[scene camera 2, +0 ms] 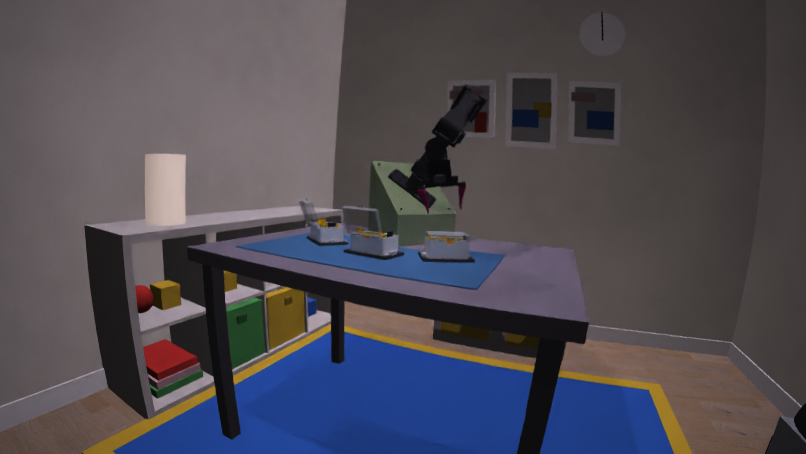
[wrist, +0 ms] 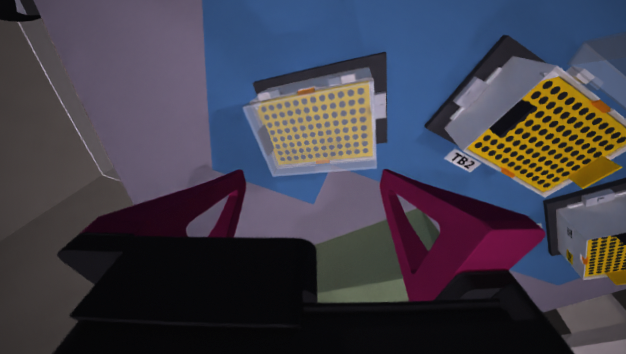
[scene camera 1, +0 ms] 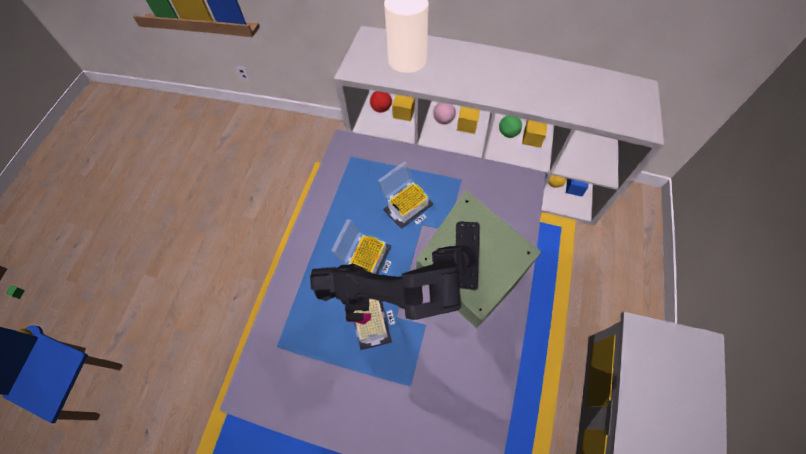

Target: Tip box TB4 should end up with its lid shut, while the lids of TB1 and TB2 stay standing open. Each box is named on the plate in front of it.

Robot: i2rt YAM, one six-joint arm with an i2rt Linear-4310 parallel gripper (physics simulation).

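Frame: origin at the arm's base, x down, y back, z left, level; metres.
Seen in the pictures: gripper, fingertip midpoint: (scene camera 2: 444, 211) (wrist: 312, 177) (scene camera 1: 363, 308); arm's base, origin of the base link: (scene camera 2: 411, 188) (scene camera 1: 467, 255).
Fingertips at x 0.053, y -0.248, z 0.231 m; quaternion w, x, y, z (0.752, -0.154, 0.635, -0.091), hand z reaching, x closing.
Pixels of each thing's top centre, then the offset from my fingertips to it. Level surfaces: height alone.
- Tip box TB4, middle of its top: (wrist: 314, 149) (scene camera 2: 446, 232) (scene camera 1: 372, 316) dx +0.067, dy +0.021, dz +0.003 m
- Tip box TB2, middle of its top: (wrist: 562, 152) (scene camera 2: 374, 229) (scene camera 1: 366, 252) dx +0.070, dy -0.072, dz -0.195 m
- Tip box TB1, middle of its top: (scene camera 1: 408, 196) (scene camera 2: 326, 220) dx +0.070, dy -0.006, dz -0.437 m
- blue mat, its level: dx +0.144 m
- purple-grey table, its level: dx +0.147 m
Tip box TB4 (scene camera 1: 375, 331) (scene camera 2: 447, 248) (wrist: 320, 125) has its clear lid down over the yellow rack; whether it is fully latched I cannot tell. Tip box TB2 (scene camera 1: 368, 253) (scene camera 2: 373, 244) (wrist: 555, 132) is in the middle of the row, its clear lid (scene camera 1: 345, 240) (scene camera 2: 362, 218) (wrist: 602, 65) standing open. Tip box TB1 (scene camera 1: 408, 201) (scene camera 2: 327, 233) (wrist: 605, 255) is at the far end, its lid (scene camera 1: 396, 178) (scene camera 2: 307, 213) also standing open. My gripper (scene camera 1: 360, 317) (scene camera 2: 444, 209) (wrist: 312, 177) is open and empty, above TB4. The arm hides part of TB4 in scene camera 1.
The boxes stand on a blue mat (scene camera 1: 304, 332) (scene camera 2: 451, 276) on the purple-grey table (scene camera 1: 270, 383) (scene camera 2: 535, 281). The arm is mounted on a sloped green stand (scene camera 1: 501, 281) (scene camera 2: 425, 230) (wrist: 360, 260). A white shelf unit (scene camera 1: 507, 67) (scene camera 2: 112, 228) with a lamp (scene camera 1: 406, 39) (scene camera 2: 165, 188) stands beyond the table.
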